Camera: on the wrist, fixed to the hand. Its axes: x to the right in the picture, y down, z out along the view.
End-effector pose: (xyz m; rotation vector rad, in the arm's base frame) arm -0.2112 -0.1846 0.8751 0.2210 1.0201 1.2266
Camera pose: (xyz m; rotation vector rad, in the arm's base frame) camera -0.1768 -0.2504 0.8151 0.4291 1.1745 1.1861
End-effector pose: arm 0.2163 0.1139 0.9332 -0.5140 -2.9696 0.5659
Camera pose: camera 0.2176 0.0410 0.9948 -0.6123 -2.8293 0.8836
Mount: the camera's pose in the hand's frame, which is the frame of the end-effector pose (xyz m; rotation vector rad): -0.0252 -0.0862 -0.0323 0.2245 0.0179 0.0792
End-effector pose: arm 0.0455 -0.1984 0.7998 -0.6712 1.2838 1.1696
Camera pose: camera 0.1160 -0.2627 0.7984 -0.4703 1.4426 1.0648
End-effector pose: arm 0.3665 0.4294 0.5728 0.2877 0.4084 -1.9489
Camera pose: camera 0.2979 0.4954 0.5660 0.4593 0.1862 -1.9168
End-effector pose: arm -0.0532 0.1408 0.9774 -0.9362 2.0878 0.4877
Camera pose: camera 0.0064 0.0764 1.0148 -0.7323 2.1498 0.2782
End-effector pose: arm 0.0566 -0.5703 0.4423 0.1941 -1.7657 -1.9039
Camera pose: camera 0.0683 -0.5867 0.3490 0.2177 -1.9441 -1.6427
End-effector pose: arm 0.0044 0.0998 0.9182 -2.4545 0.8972 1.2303
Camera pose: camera 0.0675 0.1620 0.9537 -2.2763 1.0835 1.0690
